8 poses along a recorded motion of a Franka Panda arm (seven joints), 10 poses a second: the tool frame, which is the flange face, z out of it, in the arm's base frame.
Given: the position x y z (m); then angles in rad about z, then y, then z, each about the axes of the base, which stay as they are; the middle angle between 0 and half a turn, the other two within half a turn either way.
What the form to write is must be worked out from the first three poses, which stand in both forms.
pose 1, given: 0.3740 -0.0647 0.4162 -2.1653 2.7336 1.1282
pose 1, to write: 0.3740 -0.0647 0.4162 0.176 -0.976 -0.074 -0.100
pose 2, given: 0.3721 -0.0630 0.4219 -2.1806 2.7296 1.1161
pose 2, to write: 0.3721 -0.0630 0.4219 0.176 -0.976 -0.076 -0.104
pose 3, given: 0.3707 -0.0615 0.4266 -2.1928 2.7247 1.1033
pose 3, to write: 0.3707 -0.0615 0.4266 0.177 -0.975 -0.076 -0.107
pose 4, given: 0.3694 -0.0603 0.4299 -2.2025 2.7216 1.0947
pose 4, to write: 0.3694 -0.0603 0.4299 0.177 -0.975 -0.076 -0.110
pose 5, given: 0.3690 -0.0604 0.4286 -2.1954 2.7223 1.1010
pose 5, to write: 0.3690 -0.0604 0.4286 0.178 -0.975 -0.076 -0.108
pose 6, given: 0.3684 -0.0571 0.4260 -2.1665 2.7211 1.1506
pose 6, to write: 0.3684 -0.0571 0.4260 0.182 -0.974 -0.086 -0.102
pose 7, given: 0.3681 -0.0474 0.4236 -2.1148 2.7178 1.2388
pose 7, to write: 0.3681 -0.0474 0.4236 0.190 -0.972 -0.103 -0.089
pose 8, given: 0.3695 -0.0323 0.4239 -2.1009 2.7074 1.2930
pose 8, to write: 0.3695 -0.0323 0.4239 0.198 -0.969 -0.123 -0.085
